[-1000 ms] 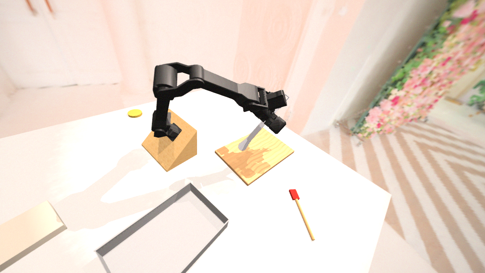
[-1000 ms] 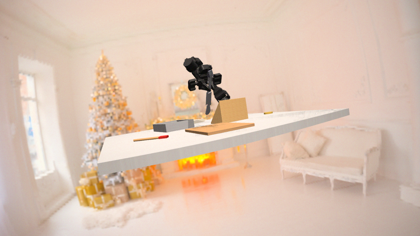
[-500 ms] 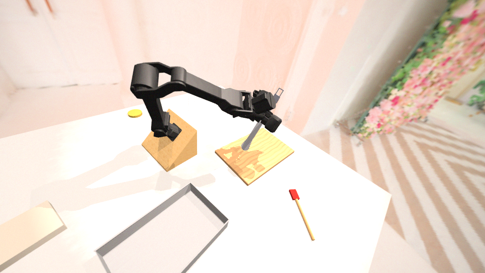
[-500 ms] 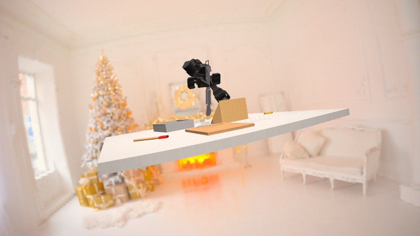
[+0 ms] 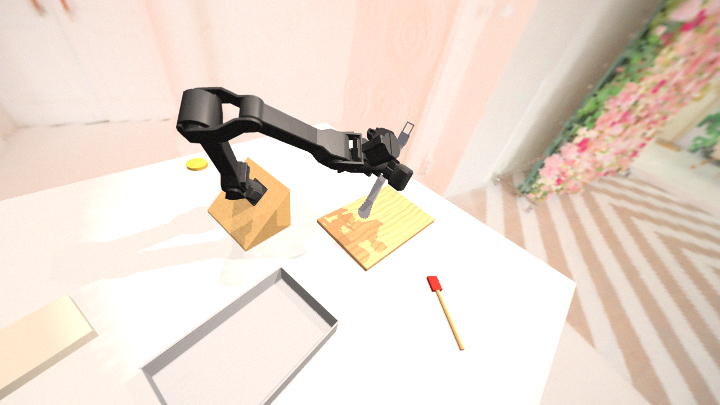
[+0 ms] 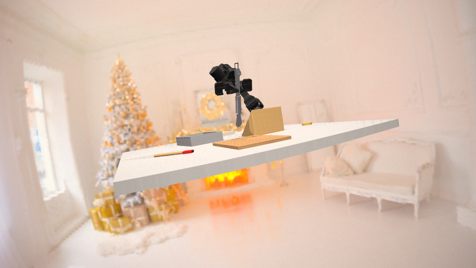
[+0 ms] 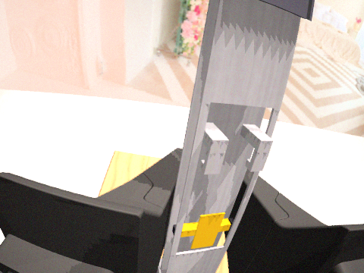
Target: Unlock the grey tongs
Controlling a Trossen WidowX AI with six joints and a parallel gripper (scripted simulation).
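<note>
Now: the yellow lock piece 4 cm to the right of my gripper tip and 1 cm above it. From my gripper tip the other things lie so: roasting tin (52 cm to the right, 21 cm below, 7 cm ahead); wooden board (23 cm below); beige slab (82 cm to the right, 23 cm below, 22 cm behind).
</note>
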